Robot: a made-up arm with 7 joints.
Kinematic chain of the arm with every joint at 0, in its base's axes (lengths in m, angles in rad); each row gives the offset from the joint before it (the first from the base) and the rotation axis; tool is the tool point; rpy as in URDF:
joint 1: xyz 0 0 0.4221 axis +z
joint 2: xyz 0 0 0 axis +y
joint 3: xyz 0 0 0.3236 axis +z
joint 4: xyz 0.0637 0 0 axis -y
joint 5: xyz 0.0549 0 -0.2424 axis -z
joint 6: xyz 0 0 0 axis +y
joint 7: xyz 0.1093 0 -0.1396 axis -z
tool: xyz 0 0 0 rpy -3.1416 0 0
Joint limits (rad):
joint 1: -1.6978..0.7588
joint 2: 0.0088..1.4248
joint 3: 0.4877..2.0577
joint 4: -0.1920..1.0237
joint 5: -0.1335..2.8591
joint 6: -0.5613..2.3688
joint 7: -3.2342..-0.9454
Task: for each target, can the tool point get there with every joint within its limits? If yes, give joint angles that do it. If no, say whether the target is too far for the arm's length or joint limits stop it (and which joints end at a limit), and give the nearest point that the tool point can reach.
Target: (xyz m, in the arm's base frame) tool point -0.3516 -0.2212 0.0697
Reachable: no: joint limits stop it (at a limit: joint 1, joint 3, joint 6) | nearest point -0.0530 -0.1811 0.1733 | short by 0.319 m
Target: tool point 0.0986 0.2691 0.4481
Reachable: yes | joints -0.3904 1.0849 1.2524 0.4380 1.4800 1.3846 -2.3929
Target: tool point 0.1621 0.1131 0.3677
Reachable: yes | joints -1.4055 0.3356 1.8662 0.1910 0.7291 0.7286 -2.4754
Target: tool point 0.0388 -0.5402 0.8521
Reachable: no: joint limits stop it (at a limit: joint 1, joint 2, joint 3, joint 4, joint 6) | nearest point 0.0744 -0.4305 0.7562 | short by 0.150 m
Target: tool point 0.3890 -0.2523 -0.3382
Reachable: no: too far | nearest point 0.3032 -0.1966 0.0254 | short by 0.378 m
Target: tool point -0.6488 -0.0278 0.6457
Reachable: no: joint limits stop it (at a limit: joint 1, joint 2, joint 3, joint 4) | nearest point -0.4496 0.0400 0.6577 | short by 0.211 m
